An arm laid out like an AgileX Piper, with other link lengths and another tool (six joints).
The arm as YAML. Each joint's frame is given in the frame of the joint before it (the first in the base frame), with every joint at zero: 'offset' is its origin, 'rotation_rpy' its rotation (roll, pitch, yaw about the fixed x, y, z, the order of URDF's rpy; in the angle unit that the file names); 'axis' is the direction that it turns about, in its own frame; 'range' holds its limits. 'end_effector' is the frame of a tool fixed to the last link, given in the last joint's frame.
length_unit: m
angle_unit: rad
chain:
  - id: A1
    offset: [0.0, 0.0, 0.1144]
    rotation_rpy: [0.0, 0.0, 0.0]
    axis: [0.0, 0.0, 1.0]
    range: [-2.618, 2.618]
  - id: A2
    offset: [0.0, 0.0, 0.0]
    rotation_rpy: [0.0, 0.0, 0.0]
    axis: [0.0, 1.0, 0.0]
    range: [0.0, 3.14]
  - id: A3
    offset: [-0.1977, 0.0, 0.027]
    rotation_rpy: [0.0, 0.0, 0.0]
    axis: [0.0, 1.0, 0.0]
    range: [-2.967, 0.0]
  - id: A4
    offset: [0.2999, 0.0, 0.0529]
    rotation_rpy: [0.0, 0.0, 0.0]
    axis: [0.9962, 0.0, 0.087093]
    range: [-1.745, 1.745]
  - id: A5
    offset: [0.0, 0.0, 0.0]
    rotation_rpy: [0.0, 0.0, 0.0]
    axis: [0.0, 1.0, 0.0]
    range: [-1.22, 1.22]
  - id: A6
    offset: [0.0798, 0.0, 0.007]
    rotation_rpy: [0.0, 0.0, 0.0]
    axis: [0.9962, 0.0, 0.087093]
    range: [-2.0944, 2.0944]
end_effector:
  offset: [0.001, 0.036, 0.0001]
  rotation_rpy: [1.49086, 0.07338, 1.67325]
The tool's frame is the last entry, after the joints.
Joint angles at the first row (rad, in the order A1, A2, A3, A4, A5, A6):
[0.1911 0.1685 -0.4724 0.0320 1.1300 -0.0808]
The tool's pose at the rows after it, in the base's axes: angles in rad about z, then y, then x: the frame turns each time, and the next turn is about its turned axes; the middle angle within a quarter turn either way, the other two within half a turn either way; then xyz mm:
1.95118, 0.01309, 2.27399, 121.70, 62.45, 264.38
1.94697, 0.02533, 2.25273, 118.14, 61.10, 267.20
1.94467, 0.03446, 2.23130, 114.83, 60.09, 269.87
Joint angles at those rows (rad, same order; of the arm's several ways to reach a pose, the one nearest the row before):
[0.1910 0.1264 -0.4724 0.0314 1.1300 -0.0808]
[0.1911 0.1014 -0.4724 0.0225 1.1319 -0.0807]
[0.1911 0.0786 -0.4724 0.0176 1.1320 -0.0816]

